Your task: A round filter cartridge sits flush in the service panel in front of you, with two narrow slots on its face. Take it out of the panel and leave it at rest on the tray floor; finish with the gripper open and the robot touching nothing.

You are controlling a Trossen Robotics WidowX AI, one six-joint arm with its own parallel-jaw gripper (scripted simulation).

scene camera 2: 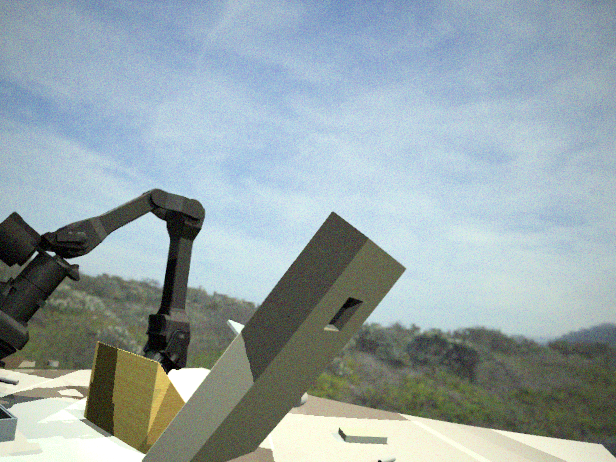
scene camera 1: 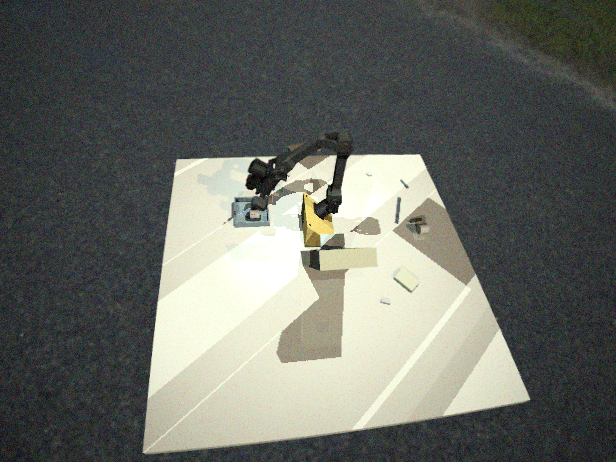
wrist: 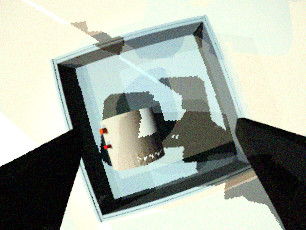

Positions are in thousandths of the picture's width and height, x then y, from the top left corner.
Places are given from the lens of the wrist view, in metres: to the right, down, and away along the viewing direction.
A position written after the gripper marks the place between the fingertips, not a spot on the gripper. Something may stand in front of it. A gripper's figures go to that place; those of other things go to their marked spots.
gripper (wrist: 528,572): 0.01, 0.01, 0.10
round filter cartridge (wrist: 433,607): -0.01, 0.02, 0.13
